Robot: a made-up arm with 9 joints. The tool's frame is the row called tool. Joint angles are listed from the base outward.
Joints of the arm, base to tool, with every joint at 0 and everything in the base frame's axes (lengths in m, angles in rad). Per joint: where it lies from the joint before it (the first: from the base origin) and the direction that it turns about. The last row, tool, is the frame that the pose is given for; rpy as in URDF.
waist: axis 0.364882 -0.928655 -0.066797 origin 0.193 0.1 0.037
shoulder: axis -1 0 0 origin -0.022 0.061 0.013
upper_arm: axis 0 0 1 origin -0.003 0.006 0.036
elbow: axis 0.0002 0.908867 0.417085 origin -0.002 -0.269 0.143
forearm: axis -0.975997 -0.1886 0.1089 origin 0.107 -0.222 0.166
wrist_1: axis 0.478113 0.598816 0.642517 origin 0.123 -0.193 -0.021
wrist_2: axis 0 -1 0 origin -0.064 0.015 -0.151
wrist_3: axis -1 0 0 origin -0.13 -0.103 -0.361
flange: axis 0 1 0 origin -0.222 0.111 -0.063
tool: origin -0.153 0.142 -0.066 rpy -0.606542 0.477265 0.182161
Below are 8 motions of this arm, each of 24 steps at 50 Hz.
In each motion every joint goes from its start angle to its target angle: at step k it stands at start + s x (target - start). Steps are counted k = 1, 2, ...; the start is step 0. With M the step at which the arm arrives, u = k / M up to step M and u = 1 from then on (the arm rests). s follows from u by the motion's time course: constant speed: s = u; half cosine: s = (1 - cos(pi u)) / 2; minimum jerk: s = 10 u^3 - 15 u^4 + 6 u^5.
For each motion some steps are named. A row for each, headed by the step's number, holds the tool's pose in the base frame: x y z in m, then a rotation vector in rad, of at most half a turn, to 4 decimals.
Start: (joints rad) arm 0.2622 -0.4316 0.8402 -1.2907 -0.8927 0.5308 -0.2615 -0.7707 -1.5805
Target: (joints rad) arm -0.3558 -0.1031 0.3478 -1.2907 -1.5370 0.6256 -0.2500 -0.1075 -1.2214
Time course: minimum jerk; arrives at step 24
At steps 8, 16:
8: 0.0978 0.0146 -0.2037 1.9470 -1.0082 0.2553
16: -0.1476 0.0830 -0.1033 1.5040 -1.0232 0.2493

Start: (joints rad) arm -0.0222 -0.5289 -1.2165 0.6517 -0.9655 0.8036 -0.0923 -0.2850 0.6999
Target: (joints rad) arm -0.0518 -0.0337 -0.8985 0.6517 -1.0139 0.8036 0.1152 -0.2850 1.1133
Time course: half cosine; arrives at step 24
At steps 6, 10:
6: -0.6140 0.0139 0.5032 1.9316 -0.0500 1.0962
10: -0.5921 0.0221 0.4999 1.8206 0.0398 1.1952

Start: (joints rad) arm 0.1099 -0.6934 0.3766 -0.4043 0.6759 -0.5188 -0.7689 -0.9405 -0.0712
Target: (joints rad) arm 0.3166 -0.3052 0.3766 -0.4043 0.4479 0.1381 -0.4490 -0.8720 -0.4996
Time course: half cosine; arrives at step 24
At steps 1, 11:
1: 0.2120 -0.2321 -0.3392 0.4306 -0.0975 0.0080
11: 0.1392 -0.3150 -0.3077 0.3021 -0.2125 0.1227

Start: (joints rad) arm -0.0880 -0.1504 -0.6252 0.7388 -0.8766 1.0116 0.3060 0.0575 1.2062
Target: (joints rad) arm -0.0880 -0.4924 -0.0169 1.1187 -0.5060 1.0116 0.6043 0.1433 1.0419
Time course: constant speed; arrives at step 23
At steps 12, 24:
12: -0.2776 -0.4362 0.4298 1.3341 1.0924 2.0217
24: -0.1037 -0.5811 0.2665 1.0729 1.3080 2.3020

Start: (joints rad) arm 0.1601 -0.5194 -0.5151 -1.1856 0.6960 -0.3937 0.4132 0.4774 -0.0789
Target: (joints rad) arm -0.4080 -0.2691 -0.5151 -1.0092 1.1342 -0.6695 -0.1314 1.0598 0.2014
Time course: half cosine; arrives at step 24
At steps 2, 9, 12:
2: -0.3799 -0.8791 -0.6939 -1.3859 0.4155 -2.0072
9: -0.6092 -0.9251 -0.4473 -1.6329 0.7384 -2.0515
12: -0.7178 -0.9334 -0.2443 -1.7873 0.9217 -2.1179

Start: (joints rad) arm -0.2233 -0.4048 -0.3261 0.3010 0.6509 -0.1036 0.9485 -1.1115 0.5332
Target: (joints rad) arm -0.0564 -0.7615 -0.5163 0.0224 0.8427 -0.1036 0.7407 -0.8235 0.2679
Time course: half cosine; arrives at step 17
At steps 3, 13, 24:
3: -0.1283 -0.7171 -0.3971 -0.1325 0.1024 0.9571
13: -0.2667 -0.5309 -0.6305 -0.1984 -0.0156 0.3962
24: -0.2864 -0.4946 -0.6657 -0.2060 -0.0180 0.3095

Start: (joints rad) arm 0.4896 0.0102 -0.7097 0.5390 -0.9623 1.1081 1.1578 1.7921 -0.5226
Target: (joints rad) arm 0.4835 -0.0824 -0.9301 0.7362 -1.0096 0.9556 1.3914 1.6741 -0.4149
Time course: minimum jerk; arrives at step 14
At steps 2, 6, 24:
2: 0.0073 0.5240 -0.0031 -0.3343 0.1407 -0.6292
6: 0.0803 0.5311 0.0446 -0.2181 0.3136 -0.6869
24: 0.2175 0.5145 0.0931 -0.0092 0.6236 -0.7797

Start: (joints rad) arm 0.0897 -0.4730 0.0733 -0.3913 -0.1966 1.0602 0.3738 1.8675 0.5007
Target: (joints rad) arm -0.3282 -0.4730 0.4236 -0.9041 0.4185 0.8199 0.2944 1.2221 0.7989
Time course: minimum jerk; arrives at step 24
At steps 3, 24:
3: -0.0946 -0.1834 -0.7349 -1.2368 0.3337 0.0716
24: 0.0368 -0.4598 -0.6879 -1.2622 0.8627 -0.0216

